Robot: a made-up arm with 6 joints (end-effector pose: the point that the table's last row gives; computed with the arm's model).
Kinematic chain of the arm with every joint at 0, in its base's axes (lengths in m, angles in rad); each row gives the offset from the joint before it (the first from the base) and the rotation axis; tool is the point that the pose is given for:
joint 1: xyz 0 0 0.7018 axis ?
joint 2: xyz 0.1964 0 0 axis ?
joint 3: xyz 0 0 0.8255 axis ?
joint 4: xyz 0 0 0.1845 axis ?
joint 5: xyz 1.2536 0 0 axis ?
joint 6: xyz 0.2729 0 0 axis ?
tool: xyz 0 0 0
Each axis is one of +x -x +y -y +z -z.
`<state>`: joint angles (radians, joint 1 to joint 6).
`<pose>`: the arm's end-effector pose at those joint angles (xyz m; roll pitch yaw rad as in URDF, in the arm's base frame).
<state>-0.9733 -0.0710 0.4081 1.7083 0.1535 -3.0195</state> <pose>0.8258 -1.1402 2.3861 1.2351 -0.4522 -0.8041</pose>
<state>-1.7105 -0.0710 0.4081 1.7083 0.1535 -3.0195</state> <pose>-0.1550 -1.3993 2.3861 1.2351 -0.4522 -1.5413</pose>
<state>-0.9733 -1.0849 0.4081 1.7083 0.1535 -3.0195</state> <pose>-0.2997 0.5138 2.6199 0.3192 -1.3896 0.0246</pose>
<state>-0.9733 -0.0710 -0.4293 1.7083 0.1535 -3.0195</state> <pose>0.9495 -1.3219 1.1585 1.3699 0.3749 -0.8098</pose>
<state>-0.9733 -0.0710 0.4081 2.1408 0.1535 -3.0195</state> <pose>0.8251 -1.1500 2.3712 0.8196 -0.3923 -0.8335</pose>
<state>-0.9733 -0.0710 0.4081 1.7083 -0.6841 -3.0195</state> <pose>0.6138 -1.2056 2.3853 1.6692 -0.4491 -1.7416</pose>
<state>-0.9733 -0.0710 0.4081 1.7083 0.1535 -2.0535</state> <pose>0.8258 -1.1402 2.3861 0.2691 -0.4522 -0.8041</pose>
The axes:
joint 1: +z
joint 2: +y
joint 3: -y
joint 4: -x
joint 5: -y
joint 6: -x

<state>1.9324 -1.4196 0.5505 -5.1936 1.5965 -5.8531</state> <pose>0.2658 -1.3863 1.8538 2.3518 0.2050 -2.3408</pose>
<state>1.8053 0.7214 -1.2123 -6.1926 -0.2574 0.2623</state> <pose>-0.0661 0.3036 -0.1380 2.8240 0.9511 -1.2966</pose>
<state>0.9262 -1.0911 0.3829 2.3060 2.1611 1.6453</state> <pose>-0.4119 -0.2680 2.1825 1.5867 0.6534 1.8145</pose>
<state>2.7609 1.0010 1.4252 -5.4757 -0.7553 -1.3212</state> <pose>-1.9852 0.9401 1.7952 0.5946 0.1326 2.2376</pose>
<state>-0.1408 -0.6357 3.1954 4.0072 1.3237 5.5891</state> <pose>-1.3196 -0.0165 0.5161 0.0225 -0.3356 -2.3846</pose>
